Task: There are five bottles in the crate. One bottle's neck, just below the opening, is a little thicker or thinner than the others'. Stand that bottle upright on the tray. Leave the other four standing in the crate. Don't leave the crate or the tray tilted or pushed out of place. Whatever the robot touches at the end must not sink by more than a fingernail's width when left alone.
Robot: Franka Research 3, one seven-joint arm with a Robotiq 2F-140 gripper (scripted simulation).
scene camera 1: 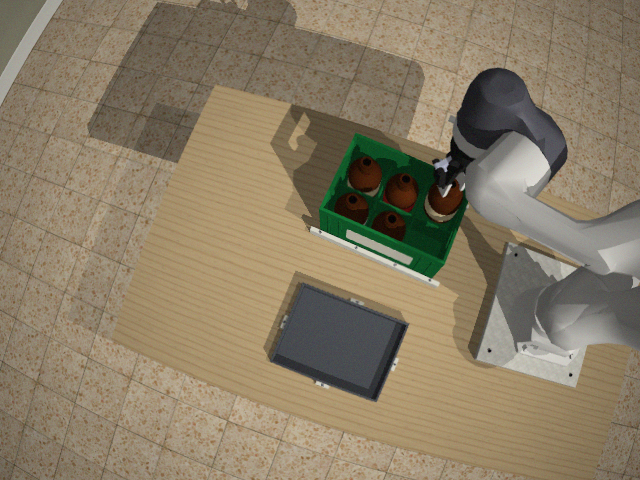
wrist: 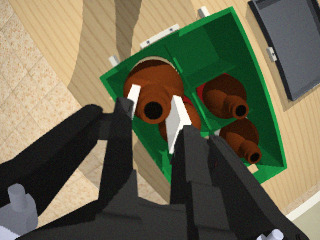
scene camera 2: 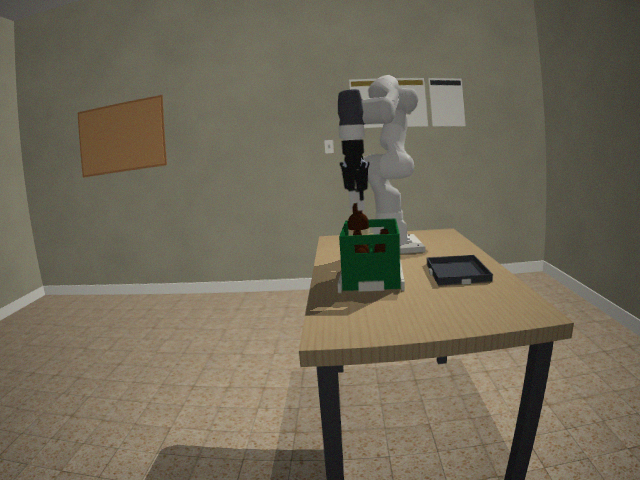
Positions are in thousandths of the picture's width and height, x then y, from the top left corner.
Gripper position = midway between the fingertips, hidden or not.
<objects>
my gripper: scene camera 1 704,391; wrist 480,431; scene camera 2 559,436
green crate: scene camera 1 665,501; wrist 642,219; scene camera 2 598,555
</objects>
